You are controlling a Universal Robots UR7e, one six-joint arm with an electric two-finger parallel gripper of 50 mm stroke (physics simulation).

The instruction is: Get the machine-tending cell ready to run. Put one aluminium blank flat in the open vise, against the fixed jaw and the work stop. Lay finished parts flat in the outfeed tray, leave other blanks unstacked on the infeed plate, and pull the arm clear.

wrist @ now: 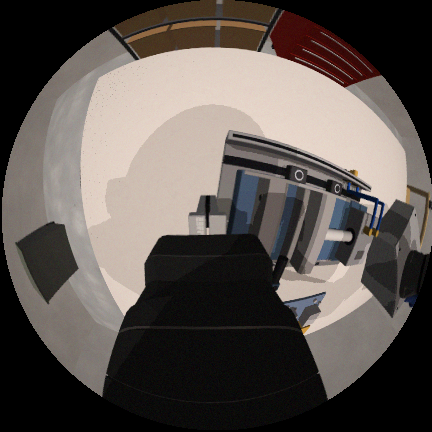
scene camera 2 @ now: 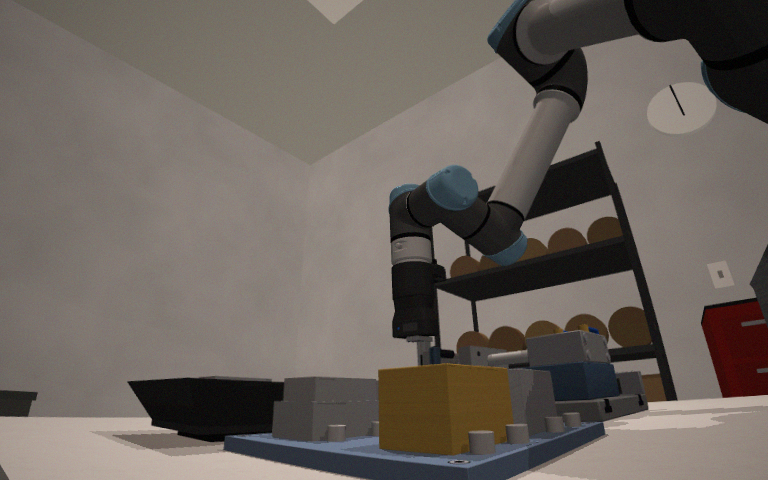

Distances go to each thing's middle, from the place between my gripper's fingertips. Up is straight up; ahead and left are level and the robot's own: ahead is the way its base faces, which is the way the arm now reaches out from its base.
My hand is 10 cm past the black outfeed tray point(scene camera 2: 200, 402), 33 cm to the right of it and 4 cm above it. The rest, counted from my hand: orange block point(scene camera 2: 430, 409) (32 cm behind, 35 cm to the left, 4 cm below).
